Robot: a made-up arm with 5 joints.
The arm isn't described. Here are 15 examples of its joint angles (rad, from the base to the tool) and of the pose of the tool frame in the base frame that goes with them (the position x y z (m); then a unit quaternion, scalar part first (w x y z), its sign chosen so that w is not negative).
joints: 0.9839 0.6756 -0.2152 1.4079 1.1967
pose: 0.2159 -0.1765 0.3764 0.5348 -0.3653 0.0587 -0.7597
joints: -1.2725 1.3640 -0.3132 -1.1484 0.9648
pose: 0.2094 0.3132 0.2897 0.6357 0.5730 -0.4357 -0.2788
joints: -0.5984 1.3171 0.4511 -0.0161 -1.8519
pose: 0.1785 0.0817 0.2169 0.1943 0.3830 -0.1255 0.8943
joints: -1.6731 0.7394 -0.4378 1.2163 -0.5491
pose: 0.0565 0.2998 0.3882 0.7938 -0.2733 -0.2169 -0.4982
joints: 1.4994 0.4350 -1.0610 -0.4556 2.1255
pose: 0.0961 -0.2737 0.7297 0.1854 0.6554 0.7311 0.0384
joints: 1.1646 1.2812 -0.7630 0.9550 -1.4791
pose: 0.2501 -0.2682 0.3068 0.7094 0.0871 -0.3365 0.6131
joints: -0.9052 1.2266 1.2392 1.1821 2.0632
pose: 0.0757 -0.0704 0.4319 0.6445 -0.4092 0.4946 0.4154
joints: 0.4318 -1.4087 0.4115 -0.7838 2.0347
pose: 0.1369 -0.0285 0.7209 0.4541 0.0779 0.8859 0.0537
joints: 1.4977 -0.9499 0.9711 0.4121 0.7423
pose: 0.1165 -0.1950 0.4474 0.1343 0.3021 0.4158 0.8472
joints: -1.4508 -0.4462 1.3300 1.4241 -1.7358
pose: 0.1019 0.0915 0.3265 0.1265 -0.4863 -0.2924 -0.8136
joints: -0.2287 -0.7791 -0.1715 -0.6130 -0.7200
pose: 0.1989 0.0641 0.7704 0.1344 0.9260 0.0243 -0.3520
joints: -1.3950 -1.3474 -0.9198 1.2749 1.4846
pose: 0.1110 -0.0931 0.7002 0.1968 0.7807 -0.5274 -0.2713
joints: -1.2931 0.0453 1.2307 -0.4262 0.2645
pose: 0.1345 0.1421 0.2967 0.8693 0.1057 -0.2494 -0.4135
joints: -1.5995 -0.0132 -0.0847 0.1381 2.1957
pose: 0.1293 0.3364 0.5656 0.3756 0.5853 -0.6806 0.2305
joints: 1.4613 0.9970 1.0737 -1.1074 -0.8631
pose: 0.1367 -0.0448 0.2844 0.6238 -0.0273 -0.1213 0.7716
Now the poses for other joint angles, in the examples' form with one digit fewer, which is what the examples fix.
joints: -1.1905 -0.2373 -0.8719 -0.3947 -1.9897
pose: 0.136 0.113 0.815 0.373 0.374 0.847 -0.064
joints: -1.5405 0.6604 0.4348 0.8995 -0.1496
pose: 0.095 0.150 0.300 0.773 -0.433 -0.338 -0.317
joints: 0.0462 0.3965 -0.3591 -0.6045 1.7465
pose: 0.457 -0.025 0.569 0.153 0.079 -0.940 -0.296
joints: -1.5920 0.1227 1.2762 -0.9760 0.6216
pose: 0.106 0.158 0.310 0.854 0.394 -0.275 -0.201
